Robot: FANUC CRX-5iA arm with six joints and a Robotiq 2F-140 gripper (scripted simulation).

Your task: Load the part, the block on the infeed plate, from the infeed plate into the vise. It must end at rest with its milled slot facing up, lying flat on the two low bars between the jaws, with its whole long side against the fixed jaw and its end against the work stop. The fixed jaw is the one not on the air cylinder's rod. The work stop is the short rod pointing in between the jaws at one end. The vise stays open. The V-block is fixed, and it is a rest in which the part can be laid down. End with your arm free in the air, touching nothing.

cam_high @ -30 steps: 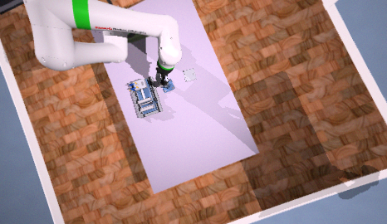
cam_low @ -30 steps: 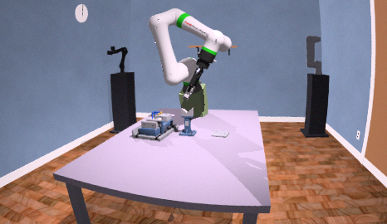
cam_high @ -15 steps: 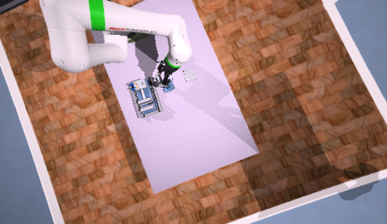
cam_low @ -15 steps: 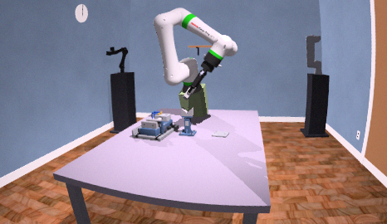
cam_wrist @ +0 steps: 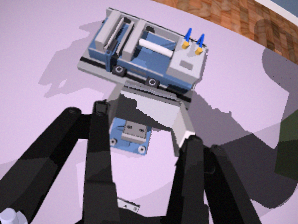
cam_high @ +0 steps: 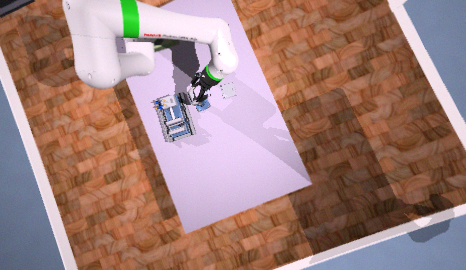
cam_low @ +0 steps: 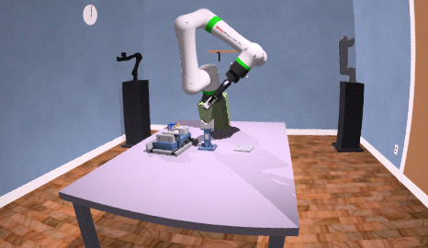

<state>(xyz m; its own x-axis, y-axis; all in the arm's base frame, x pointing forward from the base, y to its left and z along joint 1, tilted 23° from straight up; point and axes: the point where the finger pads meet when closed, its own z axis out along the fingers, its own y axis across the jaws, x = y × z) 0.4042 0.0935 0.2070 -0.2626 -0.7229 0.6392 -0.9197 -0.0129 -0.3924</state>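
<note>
Now: hand 20 mm to the left of the part and 20 mm above it. Also, from my hand: air cylinder rod (210 mm to the right, 180 mm below).
</note>
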